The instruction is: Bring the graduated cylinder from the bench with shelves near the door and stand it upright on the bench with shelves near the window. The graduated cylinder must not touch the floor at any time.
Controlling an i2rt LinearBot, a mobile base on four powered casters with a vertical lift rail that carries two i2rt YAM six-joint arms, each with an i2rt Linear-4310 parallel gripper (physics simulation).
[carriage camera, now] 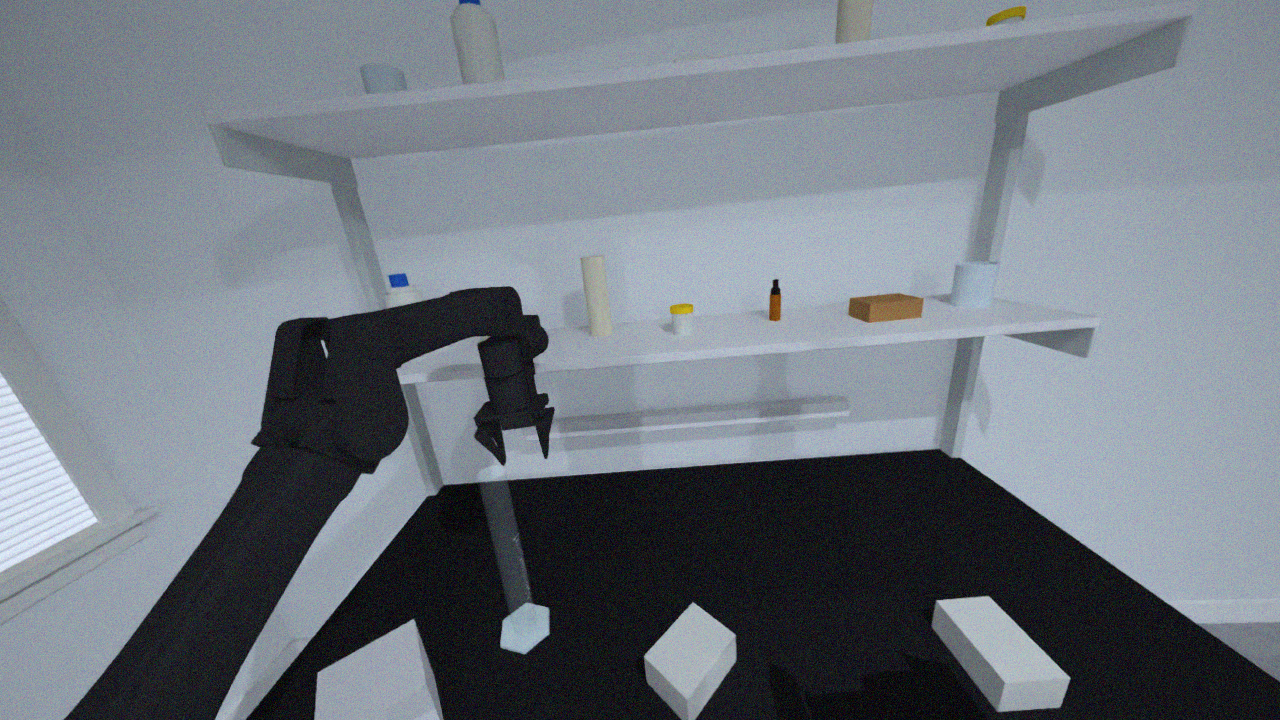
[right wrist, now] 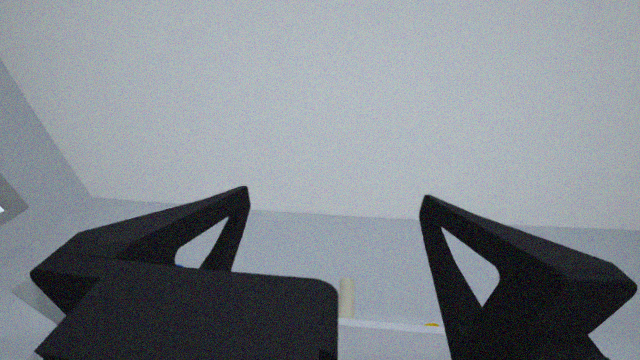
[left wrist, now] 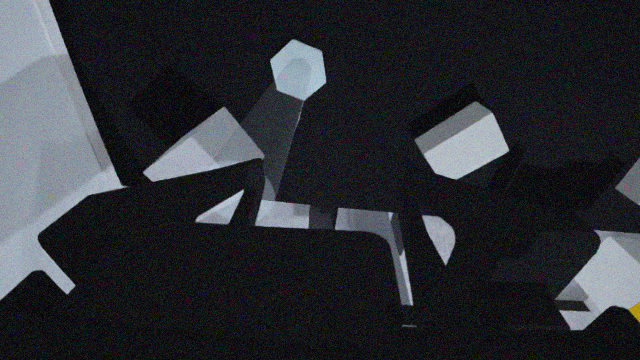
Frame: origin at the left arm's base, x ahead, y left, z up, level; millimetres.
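Where they show: left gripper, between the fingertips: (carriage camera: 525,460) (left wrist: 329,171); right gripper, between the fingertips: (right wrist: 334,200).
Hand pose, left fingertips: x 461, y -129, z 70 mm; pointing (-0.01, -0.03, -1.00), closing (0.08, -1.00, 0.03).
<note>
After its pixels a point has its place.
The graduated cylinder, a clear tube (carriage camera: 508,546) @(z -63, x 419, y -88 mm) (left wrist: 275,135) @(z 21, x 455, y -92 mm) with a pale hexagonal base (carriage camera: 525,628) @(z -245, x 418, y -84 mm) (left wrist: 299,70) @(z -177, x 457, y -86 mm), is tipped on the black bench top (carriage camera: 805,528) @(z -269, x 629, y -669 mm). Its base faces the carriage camera and its tube points back toward the shelves; I cannot tell whether it lies flat. My left gripper (carriage camera: 526,459) @(z 70, x 461, y -129 mm) (left wrist: 329,171) @(z 70, x 461, y -129 mm) is part open and empty, pointing down near the tube's far end. In the left wrist view, the dark gripper hides part of the tube. My right gripper (right wrist: 334,200) @(z 445, x 19, y -684 mm) is wide open and empty, against the wall and ceiling.
White blocks (carriage camera: 690,660) @(z -211, x 322, y -368 mm) (carriage camera: 1000,651) @(z -211, x 308, y -812 mm) (carriage camera: 380,680) @(z -139, x 278, y 57 mm) stand along the near side. The lower shelf (carriage camera: 805,338) @(z 188, x 620, y -646 mm) bears a beige cylinder (carriage camera: 596,295) @(z 283, x 770, y -242 mm), a yellow-lidded jar (carriage camera: 682,320) @(z 221, x 722, y -424 mm) and a brown box (carriage camera: 886,308) @(z 214, x 692, y -839 mm). The upper shelf (carriage camera: 716,94) @(z 626, x 707, y -505 mm) overhangs. A window (carriage camera: 40,483) @(z -31, x 707, y 1100 mm) is at the left.
</note>
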